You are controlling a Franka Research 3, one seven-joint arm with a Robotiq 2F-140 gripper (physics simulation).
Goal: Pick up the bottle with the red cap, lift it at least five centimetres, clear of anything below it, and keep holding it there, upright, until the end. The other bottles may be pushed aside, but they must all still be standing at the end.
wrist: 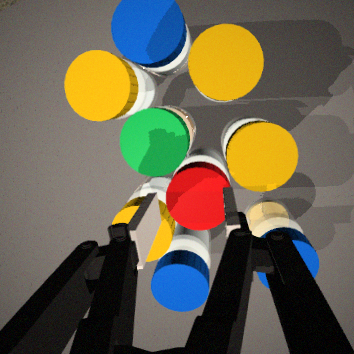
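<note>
The bottle with the red cap (pixel 197 199) stands upright just below the middle of the wrist view, in the middle of the group. My gripper (pixel 190 205) is partly open and empty, pointing down from above. The left finger pad overlaps a yellow-capped bottle (pixel 161 235); the right pad overlaps the right edge of the red cap. The red cap shows between the fingertips, nearer the right one. How far the fingertips are above the caps is hard to tell.
A green cap (pixel 154 142) is up-left of the red one. Yellow caps (pixel 262 156) (pixel 226 62) (pixel 97 85) stand right, above and upper left. Blue caps (pixel 180 282) (pixel 305 257) (pixel 148 31) are near the fingers, behind the right finger and at the top.
</note>
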